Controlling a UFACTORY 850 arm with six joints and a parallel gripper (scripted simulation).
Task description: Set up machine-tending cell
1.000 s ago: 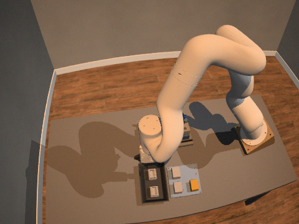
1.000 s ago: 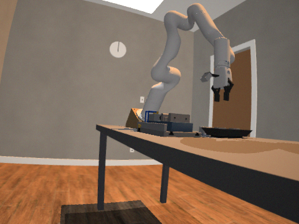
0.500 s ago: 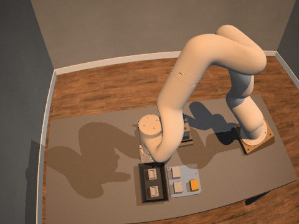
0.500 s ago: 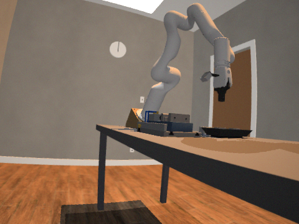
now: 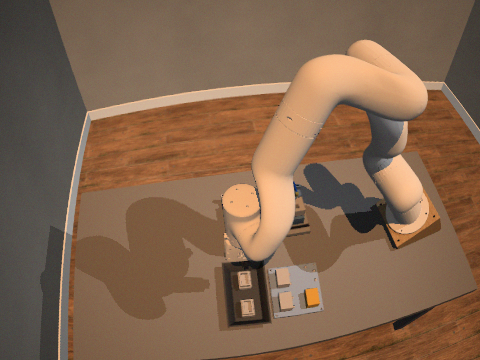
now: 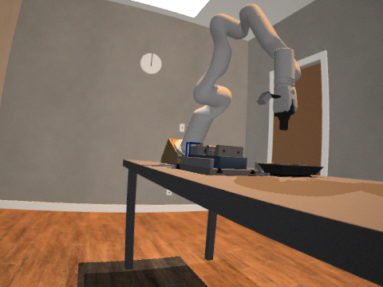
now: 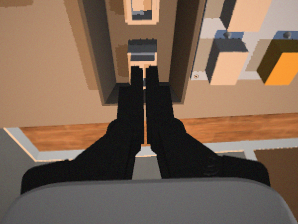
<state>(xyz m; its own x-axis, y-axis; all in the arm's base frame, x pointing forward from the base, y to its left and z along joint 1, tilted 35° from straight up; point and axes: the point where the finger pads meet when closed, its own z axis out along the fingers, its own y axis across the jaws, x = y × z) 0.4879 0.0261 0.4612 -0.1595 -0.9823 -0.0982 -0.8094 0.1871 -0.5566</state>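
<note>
My gripper is now 190 mm past the brass blank, 140 mm to the right of it and 170 mm above it. Round my hand: vise (150 mm behind, 230 mm to the right, 160 mm below).
</note>
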